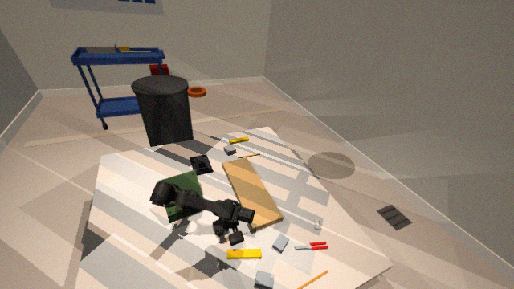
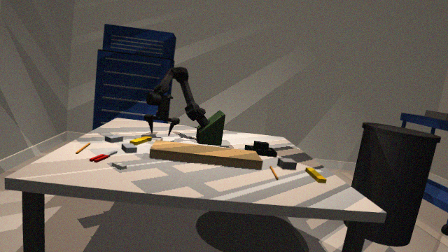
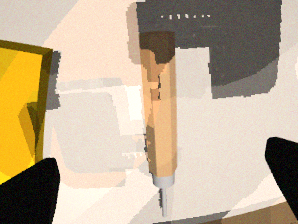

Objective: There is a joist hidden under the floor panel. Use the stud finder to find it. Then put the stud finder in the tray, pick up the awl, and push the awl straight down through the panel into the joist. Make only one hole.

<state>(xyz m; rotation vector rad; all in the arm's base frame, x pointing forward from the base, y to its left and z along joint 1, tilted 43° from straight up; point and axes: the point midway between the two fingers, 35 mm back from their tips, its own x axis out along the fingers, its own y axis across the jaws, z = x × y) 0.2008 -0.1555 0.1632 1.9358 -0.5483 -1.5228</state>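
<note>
Right now the awl is 4 cm below my gripper tip and 3 cm ahead of it. From my gripper tip the other things lie so: black tray 57 cm to the left, 9 cm behind, 3 cm below; then stud finder 55 cm to the left, 9 cm behind.
</note>
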